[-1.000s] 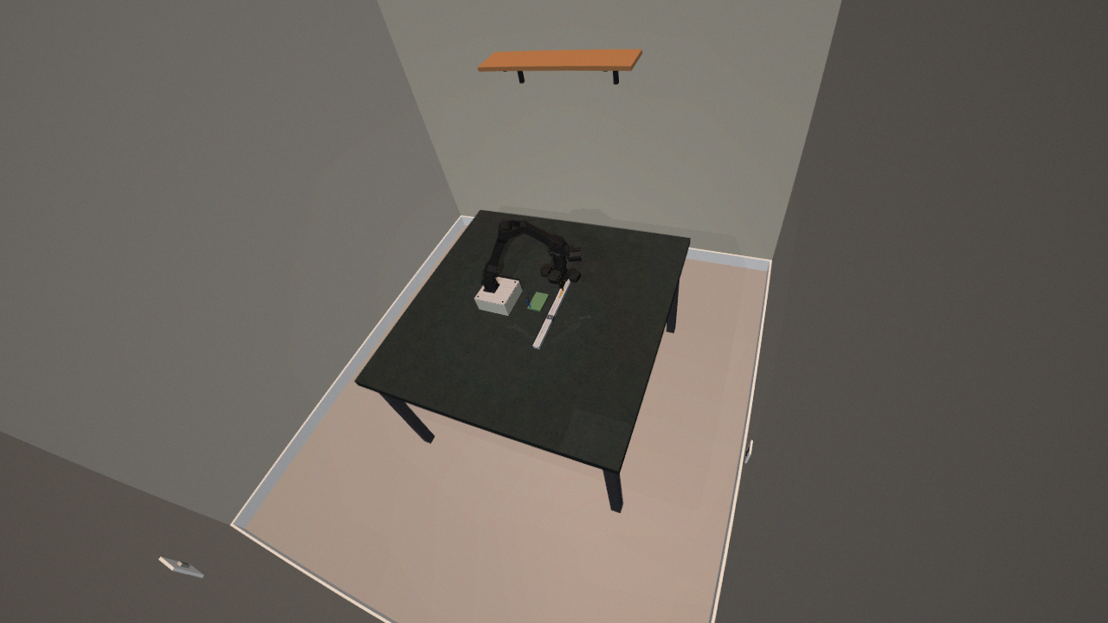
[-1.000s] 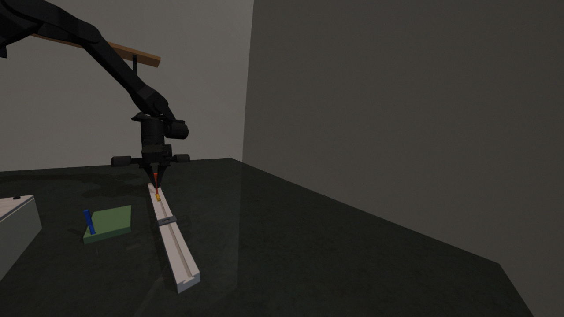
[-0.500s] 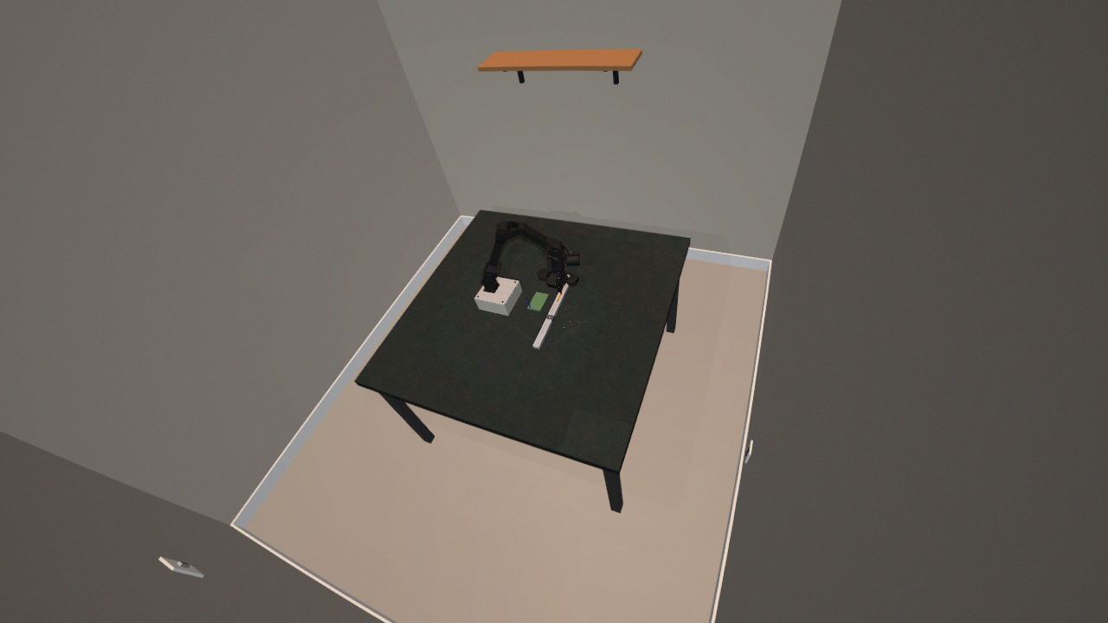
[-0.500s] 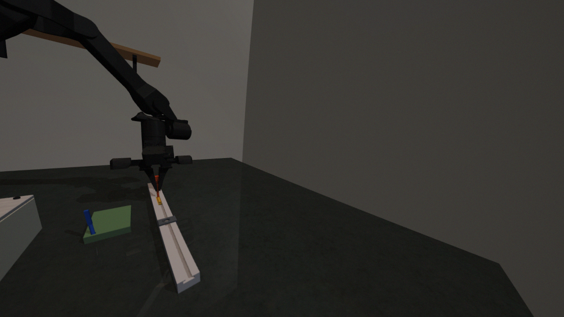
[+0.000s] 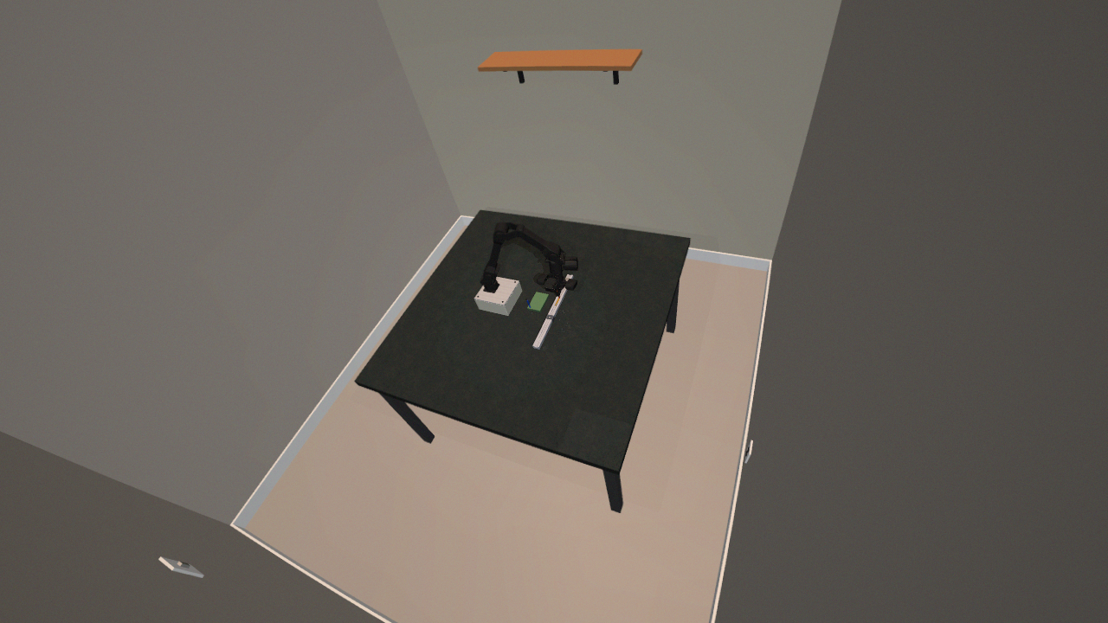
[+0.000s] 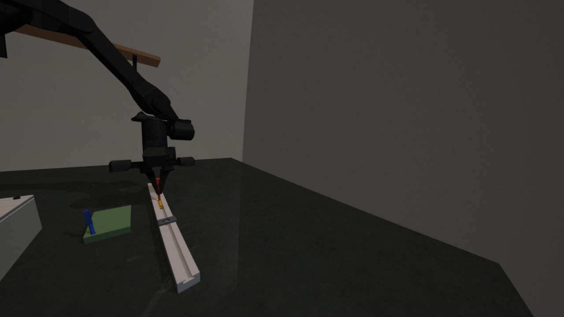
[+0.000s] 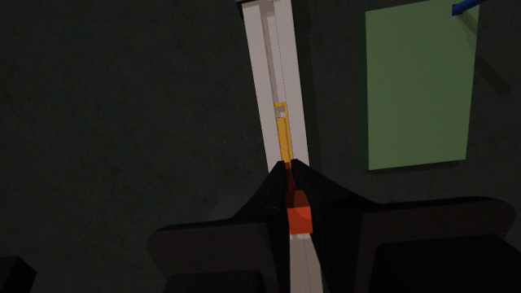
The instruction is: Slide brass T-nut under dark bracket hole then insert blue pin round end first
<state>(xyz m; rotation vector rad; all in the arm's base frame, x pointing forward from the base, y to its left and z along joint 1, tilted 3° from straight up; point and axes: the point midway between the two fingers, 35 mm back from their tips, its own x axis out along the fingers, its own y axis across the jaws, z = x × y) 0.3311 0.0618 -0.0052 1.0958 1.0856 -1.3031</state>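
My gripper tip is 9 cm to the left of the aluminum rail and 3 cm above it. Round my gripper tip: brass T-nut 2 cm to the right, 1 cm above; green tray 11 cm behind, 6 cm to the right, 3 cm below; blue pin 12 cm behind, 8 cm to the right, 1 cm below.
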